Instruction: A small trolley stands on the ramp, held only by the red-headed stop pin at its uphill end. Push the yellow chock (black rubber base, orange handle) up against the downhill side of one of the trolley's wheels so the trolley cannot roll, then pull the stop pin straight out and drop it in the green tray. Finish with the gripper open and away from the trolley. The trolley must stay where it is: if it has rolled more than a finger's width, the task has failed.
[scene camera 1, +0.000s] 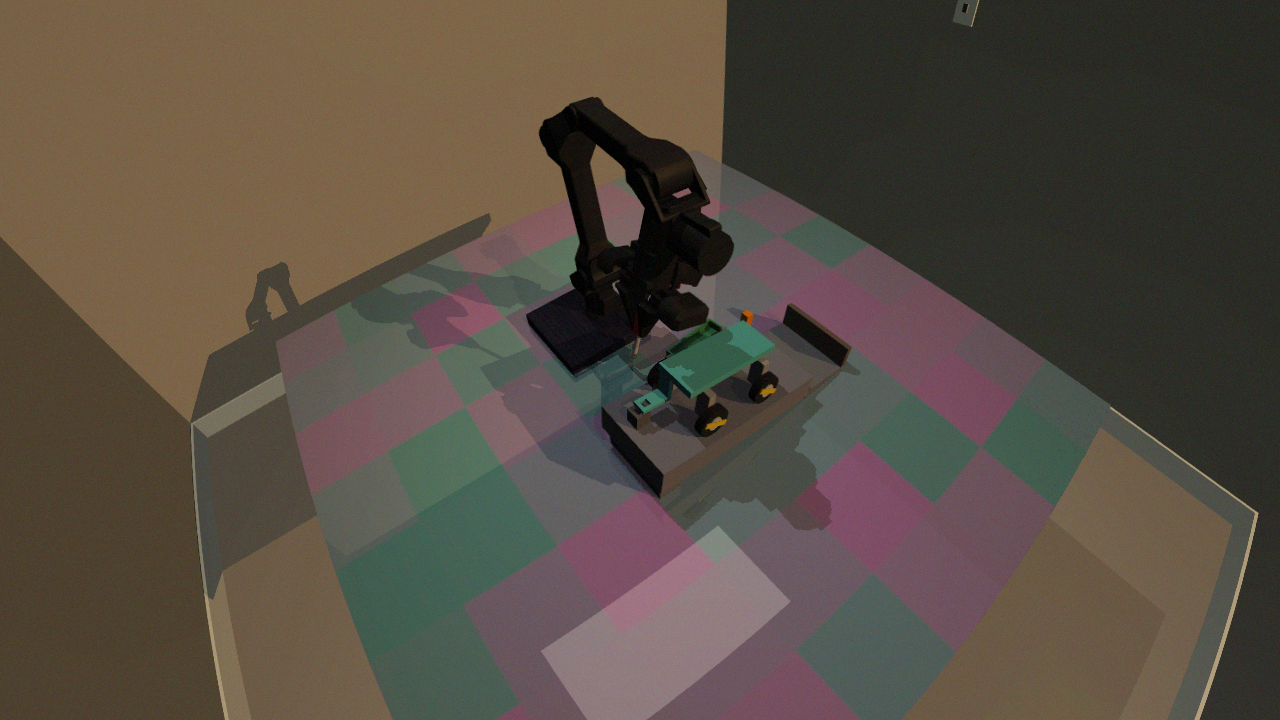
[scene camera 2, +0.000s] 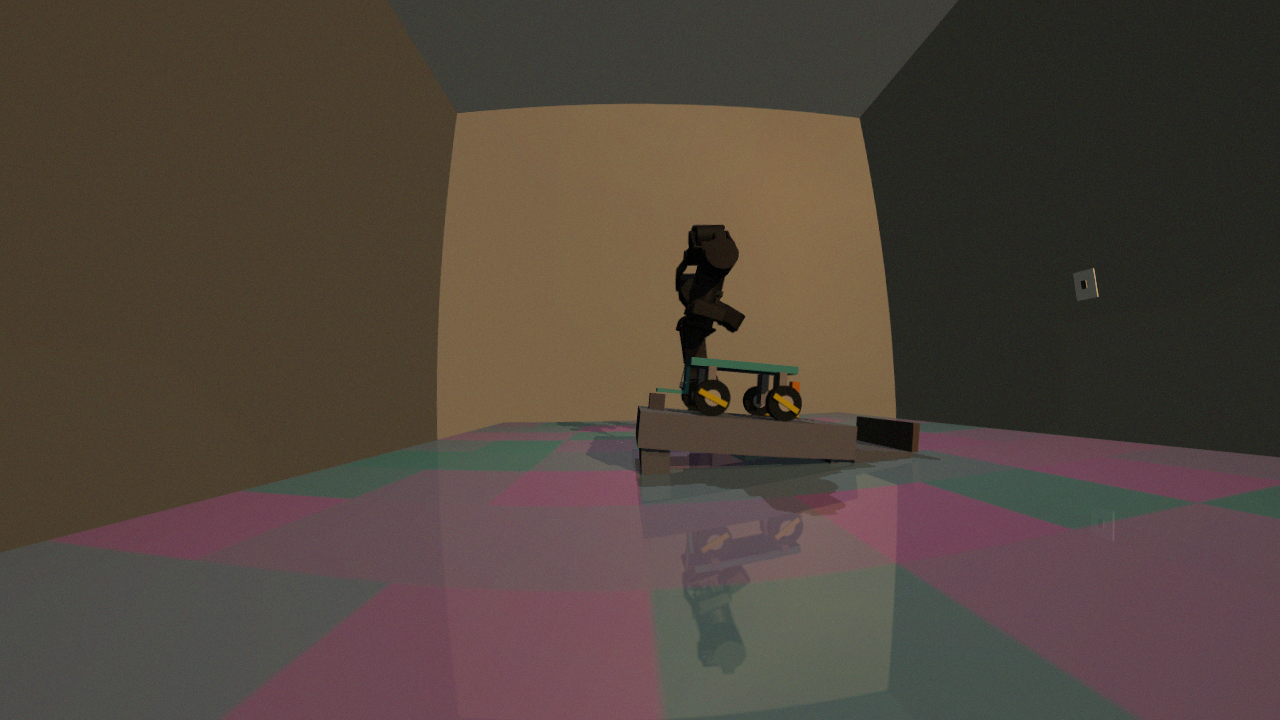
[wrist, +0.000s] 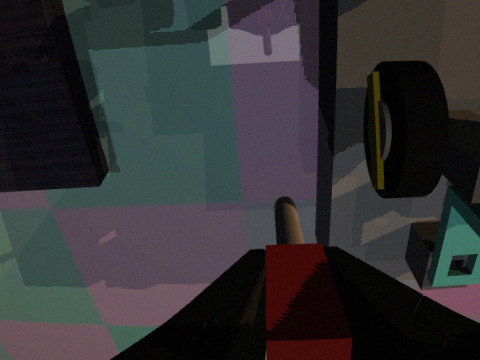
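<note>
My gripper (scene camera 1: 638, 333), (scene camera 2: 687, 364), (wrist: 293, 264): carrying a red-headed stop pin. Grey ramp (scene camera 1: 667, 450). Dark end wall (scene camera 1: 827, 342), (scene camera 2: 901, 435). Trolley (scene camera 1: 695, 370), (scene camera 2: 711, 397).
</note>
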